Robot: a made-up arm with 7 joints. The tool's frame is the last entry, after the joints. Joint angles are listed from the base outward. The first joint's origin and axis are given. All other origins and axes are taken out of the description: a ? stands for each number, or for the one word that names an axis. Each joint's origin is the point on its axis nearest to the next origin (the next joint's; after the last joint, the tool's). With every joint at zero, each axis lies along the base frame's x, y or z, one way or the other. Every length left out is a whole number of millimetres.
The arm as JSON. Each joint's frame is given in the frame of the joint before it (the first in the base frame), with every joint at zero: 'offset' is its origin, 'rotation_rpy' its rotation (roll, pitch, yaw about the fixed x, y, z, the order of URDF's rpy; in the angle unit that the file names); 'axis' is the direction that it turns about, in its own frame. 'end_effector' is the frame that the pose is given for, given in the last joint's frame.
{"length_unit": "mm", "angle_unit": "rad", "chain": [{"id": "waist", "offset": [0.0, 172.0, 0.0], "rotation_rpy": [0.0, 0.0, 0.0], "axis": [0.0, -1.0, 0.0]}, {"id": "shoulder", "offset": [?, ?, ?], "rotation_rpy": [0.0, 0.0, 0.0], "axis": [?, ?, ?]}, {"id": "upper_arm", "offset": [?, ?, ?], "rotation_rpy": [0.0, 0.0, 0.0], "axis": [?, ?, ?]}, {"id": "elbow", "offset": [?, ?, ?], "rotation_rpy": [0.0, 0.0, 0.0], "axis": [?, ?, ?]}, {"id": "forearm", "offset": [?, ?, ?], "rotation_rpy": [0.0, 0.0, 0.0], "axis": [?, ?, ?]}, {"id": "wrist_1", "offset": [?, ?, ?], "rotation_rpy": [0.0, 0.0, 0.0], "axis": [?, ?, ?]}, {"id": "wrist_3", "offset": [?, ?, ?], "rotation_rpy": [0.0, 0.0, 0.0], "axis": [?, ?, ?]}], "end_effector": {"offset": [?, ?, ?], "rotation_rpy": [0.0, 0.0, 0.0]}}
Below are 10 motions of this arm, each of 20 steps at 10 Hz.
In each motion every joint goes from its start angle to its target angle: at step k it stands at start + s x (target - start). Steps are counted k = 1, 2, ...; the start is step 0. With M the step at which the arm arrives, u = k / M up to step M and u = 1 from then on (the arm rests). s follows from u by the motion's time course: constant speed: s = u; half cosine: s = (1 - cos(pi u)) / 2; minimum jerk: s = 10 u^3 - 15 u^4 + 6 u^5.
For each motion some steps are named. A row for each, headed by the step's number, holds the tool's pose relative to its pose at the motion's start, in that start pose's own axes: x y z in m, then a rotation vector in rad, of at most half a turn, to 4 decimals.
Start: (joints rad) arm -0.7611 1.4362 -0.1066 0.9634 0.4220 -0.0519 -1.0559
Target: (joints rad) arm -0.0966 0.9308 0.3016 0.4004 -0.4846 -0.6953 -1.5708
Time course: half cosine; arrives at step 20
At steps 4, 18, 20:
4: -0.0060 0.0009 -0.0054 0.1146 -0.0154 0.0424
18: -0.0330 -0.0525 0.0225 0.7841 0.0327 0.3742
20: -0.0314 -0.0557 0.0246 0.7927 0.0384 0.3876

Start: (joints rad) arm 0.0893 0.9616 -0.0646 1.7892 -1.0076 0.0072 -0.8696
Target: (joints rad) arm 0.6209 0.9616 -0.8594 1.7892 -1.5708 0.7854 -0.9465
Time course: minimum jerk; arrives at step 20
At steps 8, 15, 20:
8: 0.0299 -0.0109 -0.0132 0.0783 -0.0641 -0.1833
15: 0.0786 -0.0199 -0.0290 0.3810 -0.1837 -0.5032
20: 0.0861 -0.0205 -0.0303 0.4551 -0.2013 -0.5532

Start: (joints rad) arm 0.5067 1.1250 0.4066 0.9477 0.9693 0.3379 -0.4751
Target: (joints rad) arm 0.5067 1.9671 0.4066 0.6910 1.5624 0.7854 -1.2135
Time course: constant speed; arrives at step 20
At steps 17, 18, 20:
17: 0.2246 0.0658 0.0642 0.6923 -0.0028 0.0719
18: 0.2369 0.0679 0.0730 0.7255 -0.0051 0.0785
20: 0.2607 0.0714 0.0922 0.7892 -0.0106 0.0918

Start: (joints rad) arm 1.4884 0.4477 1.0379 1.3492 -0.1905 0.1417 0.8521
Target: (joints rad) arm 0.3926 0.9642 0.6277 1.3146 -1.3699 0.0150 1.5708
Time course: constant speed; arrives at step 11
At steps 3, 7, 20:
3: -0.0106 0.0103 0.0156 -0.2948 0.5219 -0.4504
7: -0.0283 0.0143 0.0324 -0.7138 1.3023 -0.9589
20: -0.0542 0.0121 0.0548 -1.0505 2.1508 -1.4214

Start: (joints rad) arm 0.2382 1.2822 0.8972 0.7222 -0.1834 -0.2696 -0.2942
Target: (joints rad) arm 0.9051 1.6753 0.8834 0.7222 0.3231 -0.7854 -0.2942
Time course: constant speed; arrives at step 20
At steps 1, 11, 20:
1: 0.0058 0.0066 -0.0066 0.0394 -0.0301 0.0467
11: 0.0496 0.0961 -0.0511 0.4800 -0.3573 0.4485
20: 0.0623 0.1987 -0.0500 0.9429 -0.6790 0.6914

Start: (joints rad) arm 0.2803 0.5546 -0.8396 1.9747 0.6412 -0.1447 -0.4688
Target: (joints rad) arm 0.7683 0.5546 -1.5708 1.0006 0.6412 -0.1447 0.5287
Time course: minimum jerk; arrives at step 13
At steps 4, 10, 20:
4: -0.0324 0.0091 -0.0065 -0.1791 0.1356 -0.0839
10: -0.1213 0.1148 -0.0064 -0.8077 0.8495 -0.4098
20: -0.1221 0.1336 -0.0060 -0.8524 0.9452 -0.4389

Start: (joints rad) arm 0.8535 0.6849 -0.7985 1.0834 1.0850 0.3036 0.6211
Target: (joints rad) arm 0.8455 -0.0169 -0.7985 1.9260 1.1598 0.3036 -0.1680
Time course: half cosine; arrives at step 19
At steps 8, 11, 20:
8: 0.0258 -0.1176 -0.0764 -0.2208 -0.1774 -0.0317
11: 0.0459 -0.1998 -0.0881 -0.3589 -0.3144 -0.0158
20: 0.0735 -0.3087 -0.0530 -0.5644 -0.5368 0.0703

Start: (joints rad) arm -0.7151 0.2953 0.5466 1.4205 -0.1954 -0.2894 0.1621
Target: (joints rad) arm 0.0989 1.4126 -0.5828 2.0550 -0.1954 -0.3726 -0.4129
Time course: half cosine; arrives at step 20
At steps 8, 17, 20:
8: 0.1358 0.0168 -0.0718 -0.0131 -0.6310 -0.2770
17: 0.2516 0.0202 -0.0361 -0.1612 -1.3061 -0.6632
20: 0.2530 0.0220 -0.0297 -0.1786 -1.3310 -0.6888

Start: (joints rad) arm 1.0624 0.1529 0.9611 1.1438 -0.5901 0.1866 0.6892
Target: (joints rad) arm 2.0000 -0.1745 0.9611 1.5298 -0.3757 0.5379 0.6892
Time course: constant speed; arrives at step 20
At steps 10, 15, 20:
10: 0.1488 -0.0353 0.0042 -0.0953 -0.4912 0.3231
15: 0.2169 -0.0443 0.0352 -0.1875 -0.7363 0.4669
20: 0.2734 -0.0483 0.0821 -0.3079 -0.9809 0.5908

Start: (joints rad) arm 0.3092 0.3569 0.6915 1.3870 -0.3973 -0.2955 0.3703
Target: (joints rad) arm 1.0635 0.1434 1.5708 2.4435 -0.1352 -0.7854 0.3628
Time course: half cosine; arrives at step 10
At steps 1, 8, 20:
1: 0.0060 0.0068 -0.0014 0.0430 -0.0380 0.0003
8: 0.1440 0.1120 0.1534 1.5649 -0.8619 -0.5141
20: 0.1538 0.1013 0.1739 1.7020 -0.8635 -0.6276

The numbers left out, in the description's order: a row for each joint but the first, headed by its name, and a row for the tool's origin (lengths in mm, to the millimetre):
shoulder: xyz 0.0 0.0 0.0, axis 1.0 0.0 0.0
upper_arm: xyz 0.0 0.0 -208.0, axis 0.0 0.0 1.0
elbow: xyz 0.0 0.0 0.0, axis 0.0 -1.0 0.0
forearm: xyz 0.0 0.0 -230.0, axis 0.0 0.0 1.0
wrist_1: xyz 0.0 0.0 0.0, axis 0.0 1.0 0.0
wrist_3: xyz 0.0 0.0 0.0, axis -1.0 0.0 0.0
tool: xyz 0.0 0.0 0.0

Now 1 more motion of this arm.
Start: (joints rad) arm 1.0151 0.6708 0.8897 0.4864 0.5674 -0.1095 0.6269
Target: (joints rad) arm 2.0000 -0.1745 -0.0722 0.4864 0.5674 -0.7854 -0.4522
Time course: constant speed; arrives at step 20
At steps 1, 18, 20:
1: -0.0157 -0.0181 -0.0092 0.0094 -0.0062 0.0156
18: -0.0415 -0.4829 -0.0373 -0.1683 -0.3604 0.4452
20: -0.0195 -0.5346 -0.0109 -0.2201 -0.4165 0.5341

